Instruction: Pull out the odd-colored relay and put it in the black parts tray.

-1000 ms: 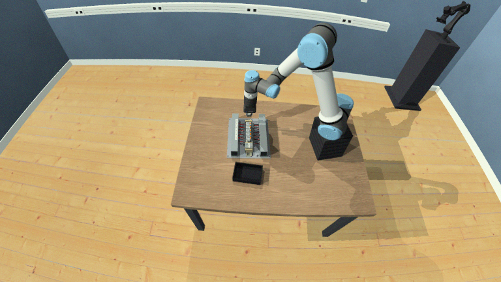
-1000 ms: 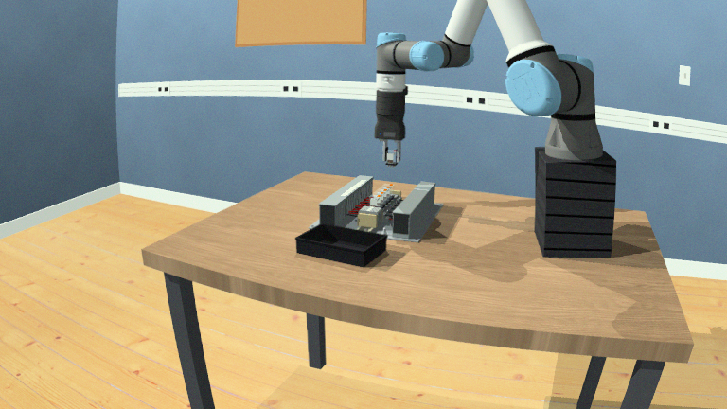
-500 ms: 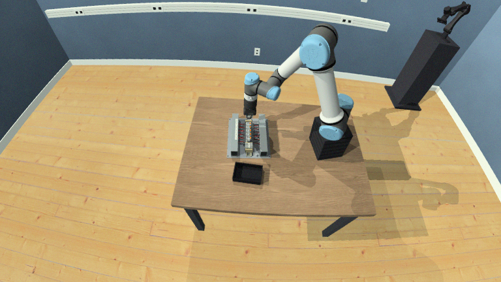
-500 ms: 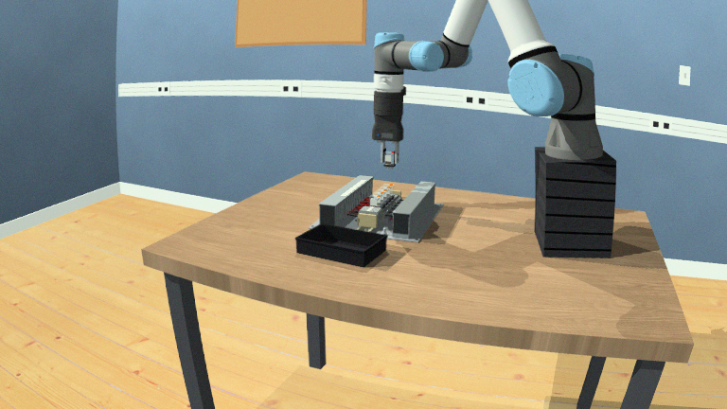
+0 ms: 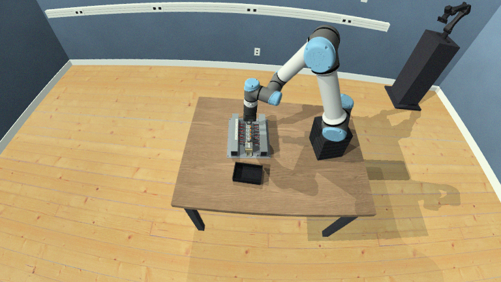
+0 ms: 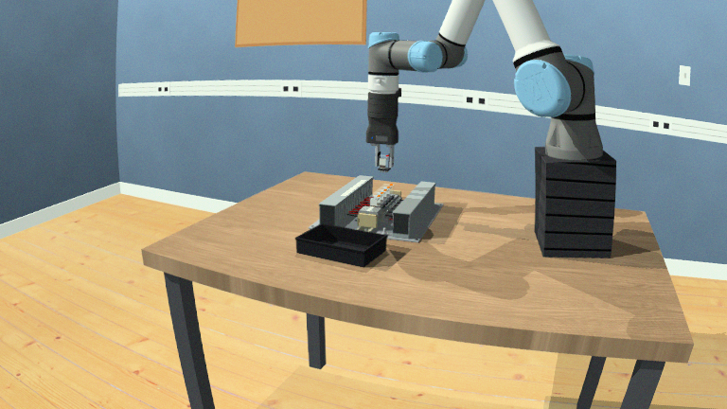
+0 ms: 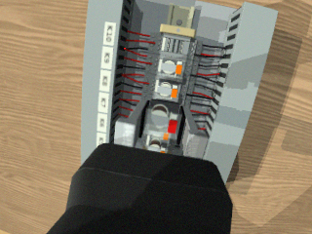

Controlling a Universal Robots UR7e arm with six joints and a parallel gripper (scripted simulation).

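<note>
My hand is 10 mm past the black parts tray, 290 mm to the right of it and 130 mm above it. The rest, counted from my hand: relay panel 20 mm to the left, 110 mm below; relay 10 mm below.
</note>
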